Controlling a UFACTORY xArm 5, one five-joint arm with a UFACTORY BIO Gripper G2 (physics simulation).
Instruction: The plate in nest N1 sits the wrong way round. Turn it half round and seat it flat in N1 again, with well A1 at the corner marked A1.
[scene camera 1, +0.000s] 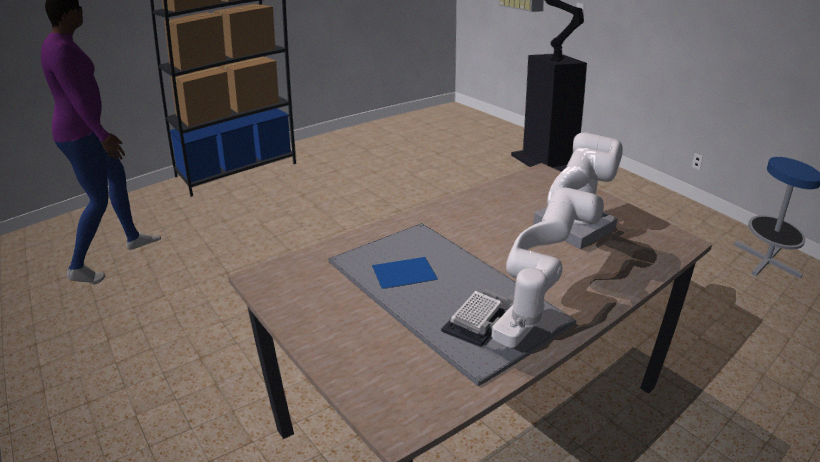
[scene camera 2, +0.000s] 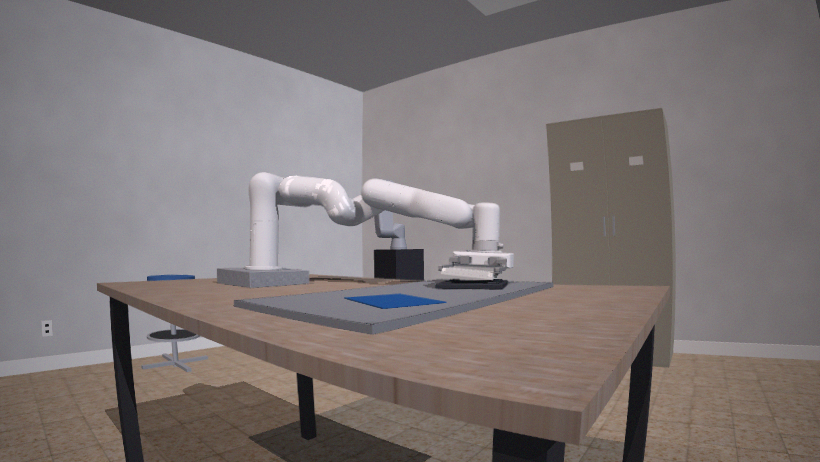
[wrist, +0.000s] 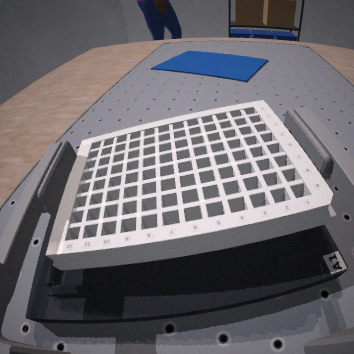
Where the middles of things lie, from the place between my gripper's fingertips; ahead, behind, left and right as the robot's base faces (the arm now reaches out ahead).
Now: the black nest (wrist: 209, 281) 10 mm behind my hand, 30 mm to the left of it and 40 mm below it. The rest, counted from my hand: white well plate (scene camera 1: 478, 308) (10 mm behind, 20 mm to the left, 10 mm below); then flat blue rectangle (scene camera 1: 392, 274) (60 mm ahead, 280 mm to the right, 40 mm below).
